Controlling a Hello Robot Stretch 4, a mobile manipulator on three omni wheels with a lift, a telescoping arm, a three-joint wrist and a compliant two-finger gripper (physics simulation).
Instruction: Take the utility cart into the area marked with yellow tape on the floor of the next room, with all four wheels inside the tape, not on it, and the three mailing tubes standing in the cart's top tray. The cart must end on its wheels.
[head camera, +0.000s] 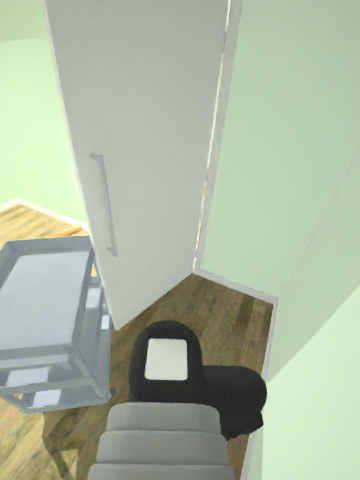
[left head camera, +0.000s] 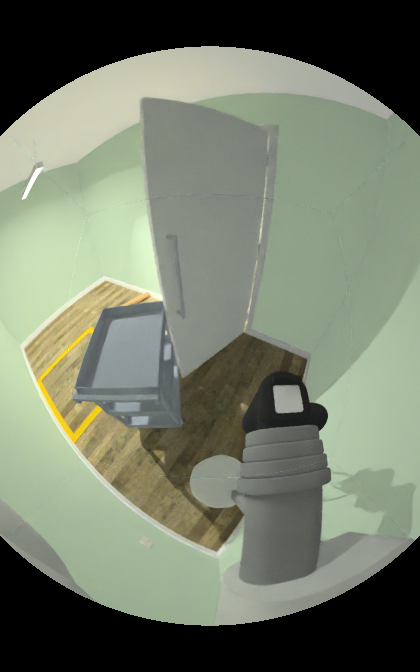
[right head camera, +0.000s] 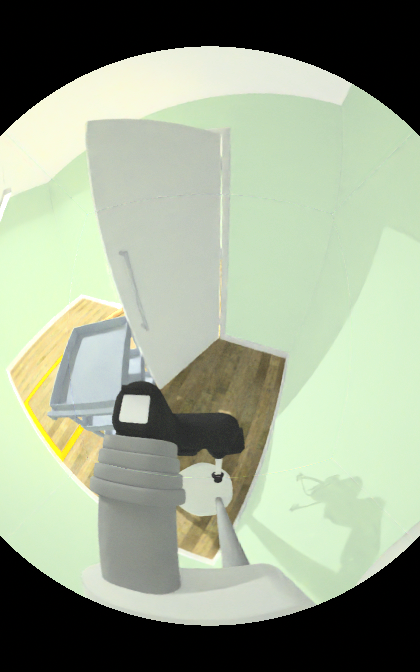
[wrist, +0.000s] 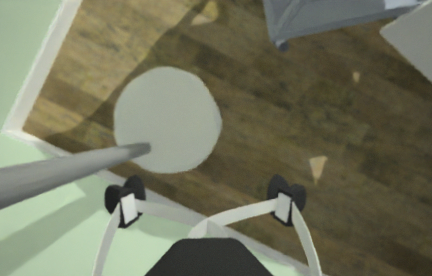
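Seen in the pictures: gripper, fingertip midpoint: (wrist: 206, 191); robot's base, link origin: (wrist: 173, 122).
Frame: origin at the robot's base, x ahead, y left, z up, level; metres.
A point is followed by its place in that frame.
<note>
The grey-blue utility cart (head camera: 45, 295) @(y 0.543, x 0.641, z 0.766 m) (left head camera: 132, 350) (right head camera: 95, 365) stands upright beside the door's free edge; its corner shows at the top of the wrist view (wrist: 325, 17) @(y 0.404, x 0.620, z 0.123 m). No tube shows in its top tray. The yellow tape (left head camera: 57, 411) (right head camera: 44, 430) lies on the floor left of the cart, partly hidden behind it; the cart's far wheels are hidden. An orange-brown tube (head camera: 67, 231) @(y 1.267, x 2.105, z 0.036 m) (left head camera: 137, 298) (right head camera: 117, 313) lies on the floor by the wall beyond the cart. My gripper (wrist: 206, 191) @(y -0.088, x 0.163, z 0.942 m) is open and empty above the floor, apart from the cart.
A grey door (head camera: 140, 125) @(y 0.169, x 1.154, z 1.367 m) (left head camera: 210, 225) (right head camera: 165, 225) with a bar handle stands right of the cart, its lower edge close to it. A pale round disc (left head camera: 215, 480) (right head camera: 200, 492) (wrist: 167, 120) @(y 0.003, x 0.005, z 0.187 m) lies low, left of the gripper in the wrist view. Green walls stand close on the right.
</note>
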